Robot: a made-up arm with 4 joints. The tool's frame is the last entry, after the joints. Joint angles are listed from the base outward. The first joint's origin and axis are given. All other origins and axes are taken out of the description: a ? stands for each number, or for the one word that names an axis. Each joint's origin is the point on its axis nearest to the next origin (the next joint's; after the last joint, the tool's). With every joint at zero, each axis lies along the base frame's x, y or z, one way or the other. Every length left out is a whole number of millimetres.
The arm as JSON. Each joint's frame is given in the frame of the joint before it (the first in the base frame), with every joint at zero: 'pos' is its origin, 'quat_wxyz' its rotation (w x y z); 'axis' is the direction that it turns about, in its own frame. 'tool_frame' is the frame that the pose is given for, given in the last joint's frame.
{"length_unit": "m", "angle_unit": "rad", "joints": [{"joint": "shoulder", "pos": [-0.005, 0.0, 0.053], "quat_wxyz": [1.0, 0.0, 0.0, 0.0], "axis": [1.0, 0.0, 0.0]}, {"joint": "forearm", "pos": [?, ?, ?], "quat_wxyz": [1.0, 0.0, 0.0, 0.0], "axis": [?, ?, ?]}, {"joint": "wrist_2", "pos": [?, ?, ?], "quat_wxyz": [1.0, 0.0, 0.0, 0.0], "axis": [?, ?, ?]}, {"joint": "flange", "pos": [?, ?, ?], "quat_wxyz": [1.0, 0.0, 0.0, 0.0], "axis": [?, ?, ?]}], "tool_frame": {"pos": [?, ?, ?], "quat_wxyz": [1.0, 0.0, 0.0, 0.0]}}
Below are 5 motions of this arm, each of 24 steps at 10 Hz.
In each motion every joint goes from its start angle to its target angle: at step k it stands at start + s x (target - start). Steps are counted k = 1, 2, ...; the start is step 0. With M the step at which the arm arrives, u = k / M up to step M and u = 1 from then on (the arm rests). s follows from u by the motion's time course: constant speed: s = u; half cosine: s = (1 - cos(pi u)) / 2; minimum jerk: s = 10 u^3 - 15 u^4 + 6 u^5.
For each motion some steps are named. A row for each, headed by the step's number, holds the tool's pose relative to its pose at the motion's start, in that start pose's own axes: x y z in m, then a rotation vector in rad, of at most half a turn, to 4 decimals.
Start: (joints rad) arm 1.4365 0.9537 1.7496 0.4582
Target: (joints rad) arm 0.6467 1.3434 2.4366 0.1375
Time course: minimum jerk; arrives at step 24
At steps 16, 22, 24:
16: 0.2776 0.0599 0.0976 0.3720 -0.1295 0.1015
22: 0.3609 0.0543 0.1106 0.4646 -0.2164 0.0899
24: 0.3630 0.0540 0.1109 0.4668 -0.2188 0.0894

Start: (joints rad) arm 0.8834 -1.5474 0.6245 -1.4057
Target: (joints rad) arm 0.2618 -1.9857 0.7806 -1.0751
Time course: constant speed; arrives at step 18
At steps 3, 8, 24:
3: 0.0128 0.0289 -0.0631 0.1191 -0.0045 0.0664
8: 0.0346 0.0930 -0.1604 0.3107 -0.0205 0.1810
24: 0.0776 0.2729 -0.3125 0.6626 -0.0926 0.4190

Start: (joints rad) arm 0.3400 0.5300 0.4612 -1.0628
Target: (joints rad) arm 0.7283 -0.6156 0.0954 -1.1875
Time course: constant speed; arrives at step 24
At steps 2, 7, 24:
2: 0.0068 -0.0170 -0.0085 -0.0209 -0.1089 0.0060
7: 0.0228 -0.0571 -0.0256 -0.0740 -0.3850 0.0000
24: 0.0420 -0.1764 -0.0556 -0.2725 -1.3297 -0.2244

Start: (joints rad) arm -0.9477 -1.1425 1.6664 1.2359
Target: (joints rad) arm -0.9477 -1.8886 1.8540 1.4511
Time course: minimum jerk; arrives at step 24
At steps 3, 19, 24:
3: -0.0024 -0.0020 0.0012 -0.0067 0.0046 -0.0103
19: -0.1651 -0.0412 0.0933 -0.3244 0.3202 -0.6317
24: -0.1765 -0.0377 0.1009 -0.3411 0.3455 -0.6776

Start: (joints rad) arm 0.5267 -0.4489 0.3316 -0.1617
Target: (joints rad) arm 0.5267 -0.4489 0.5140 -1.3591
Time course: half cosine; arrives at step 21
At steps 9, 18, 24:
9: 0.0902 0.0010 0.0078 0.0275 -0.4653 0.0661
18: 0.1933 0.0167 0.0756 0.1222 -1.1351 0.1363
24: 0.1996 0.0183 0.0840 0.1335 -1.1939 0.1404

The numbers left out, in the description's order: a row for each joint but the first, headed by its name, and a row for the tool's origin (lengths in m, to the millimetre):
forearm: xyz 0.0 -0.168 0.4, axis 0.0 1.0 0.0
wrist_2: xyz -0.047 0.0 -0.074, axis 0.0 0.0 1.0
flange: xyz -0.076 -0.199 0.0, axis 0.0 1.0 0.0
tool: xyz -0.017 0.0 -0.166

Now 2 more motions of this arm.
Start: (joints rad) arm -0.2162 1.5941 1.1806 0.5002
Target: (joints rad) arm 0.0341 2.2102 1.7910 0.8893
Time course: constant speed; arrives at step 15
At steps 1, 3, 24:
1: -0.0008 -0.0072 -0.0009 0.0050 0.0415 0.0686
3: -0.0007 -0.0215 -0.0028 0.0108 0.1214 0.2068
24: 0.0378 -0.0812 -0.0176 -0.0557 0.4914 1.0463

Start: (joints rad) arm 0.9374 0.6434 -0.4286 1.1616
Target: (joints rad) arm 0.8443 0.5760 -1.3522 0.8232
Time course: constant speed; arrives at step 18
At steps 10, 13, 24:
10: 0.0090 0.1584 -0.0737 0.4727 -0.2396 -0.2704
13: 0.0194 0.2077 -0.0807 0.6077 -0.3087 -0.3644
24: 0.0426 0.2861 -0.0772 0.8260 -0.4167 -0.5338

